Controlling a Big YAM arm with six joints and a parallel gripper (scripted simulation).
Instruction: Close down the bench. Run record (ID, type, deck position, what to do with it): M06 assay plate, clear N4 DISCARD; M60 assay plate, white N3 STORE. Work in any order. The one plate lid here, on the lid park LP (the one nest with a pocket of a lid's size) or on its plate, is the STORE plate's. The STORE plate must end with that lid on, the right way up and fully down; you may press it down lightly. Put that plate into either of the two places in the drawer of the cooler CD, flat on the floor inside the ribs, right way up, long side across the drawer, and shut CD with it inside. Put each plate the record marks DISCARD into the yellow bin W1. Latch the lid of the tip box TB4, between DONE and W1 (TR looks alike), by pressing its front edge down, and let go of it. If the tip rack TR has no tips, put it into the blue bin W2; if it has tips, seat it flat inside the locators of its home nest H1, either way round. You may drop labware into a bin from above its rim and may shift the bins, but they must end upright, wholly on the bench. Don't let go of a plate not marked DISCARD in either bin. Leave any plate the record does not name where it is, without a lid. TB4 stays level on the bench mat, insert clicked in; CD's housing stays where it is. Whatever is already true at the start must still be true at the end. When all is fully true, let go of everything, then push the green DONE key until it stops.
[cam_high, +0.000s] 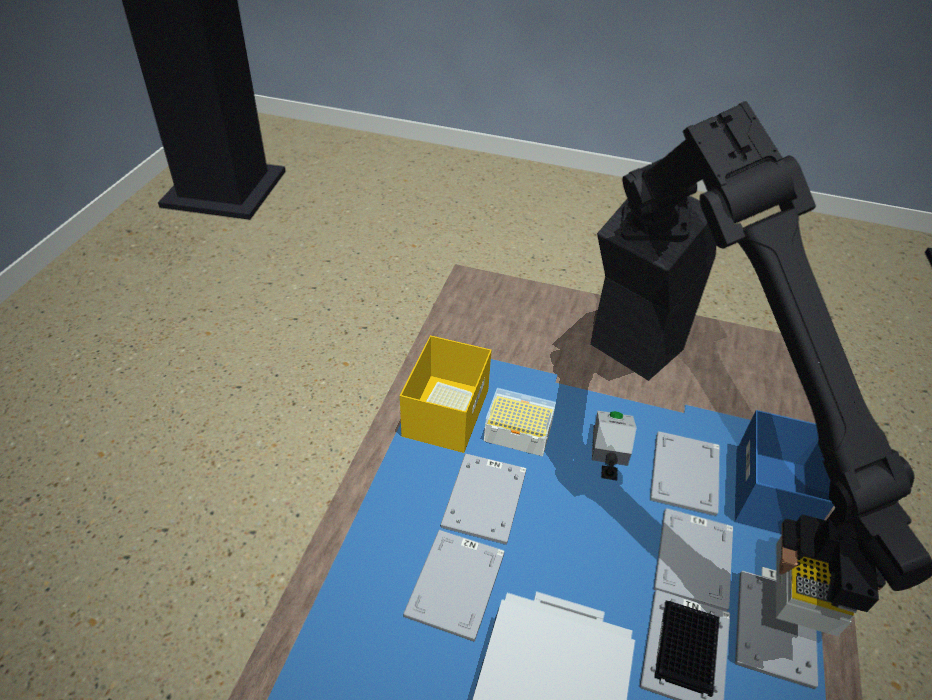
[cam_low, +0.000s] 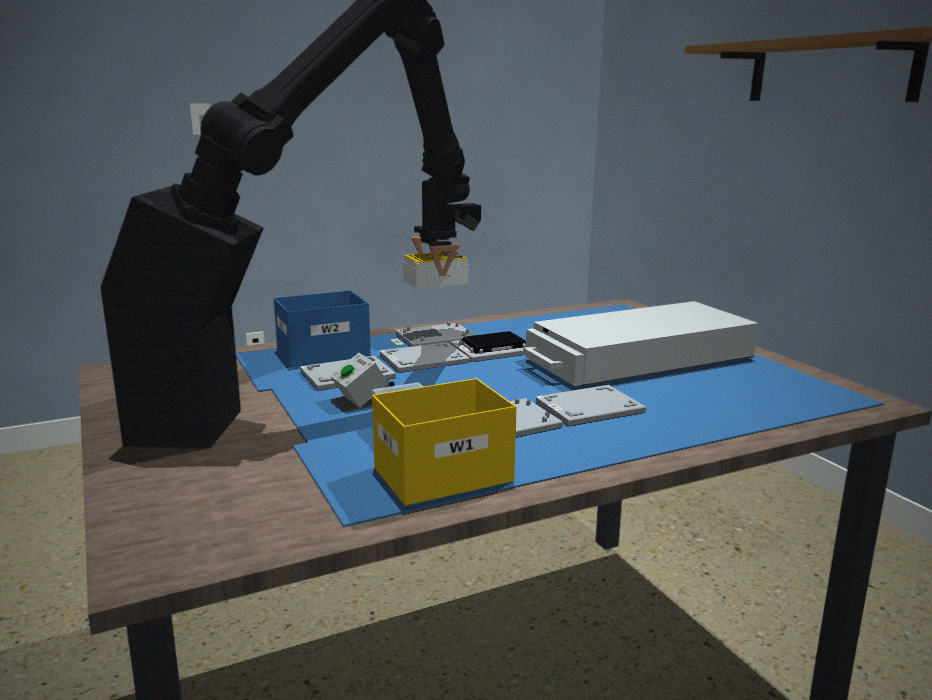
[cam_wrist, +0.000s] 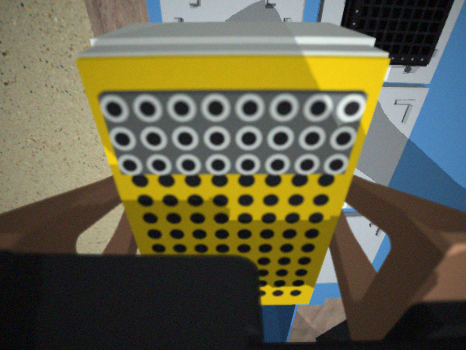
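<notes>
The home nest H1 is 16 cm below my hand. Also, from my hand: nest N3: 10 cm behind, 13 cm to the right, 16 cm below; then tip rack TR: 1 cm behind, 1 cm above; then black plate: 7 cm ahead, 15 cm to the right, 15 cm below.
</notes>
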